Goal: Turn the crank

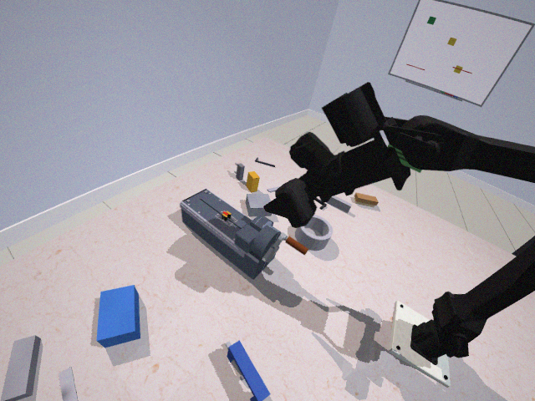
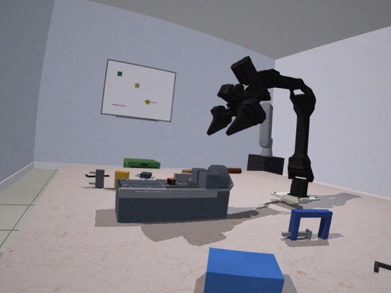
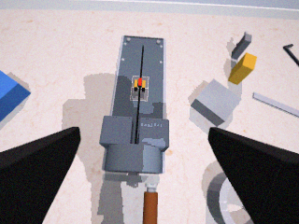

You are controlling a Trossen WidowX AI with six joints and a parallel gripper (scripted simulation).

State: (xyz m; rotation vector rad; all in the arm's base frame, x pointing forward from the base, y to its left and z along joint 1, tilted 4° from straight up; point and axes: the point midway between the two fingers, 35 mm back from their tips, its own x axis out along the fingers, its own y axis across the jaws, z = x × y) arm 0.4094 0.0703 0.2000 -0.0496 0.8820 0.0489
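My gripper tip is now 7 cm past the brown crank handle, 1 cm to the left of it and 10 cm above it. From my gripper tip the other things lie so: blue bracket: 12 cm behind, 22 cm to the left, 17 cm below; red pointer: 12 cm ahead, 1 cm to the left, 12 cm below; grey block: 13 cm ahead, 15 cm to the right, 19 cm below.
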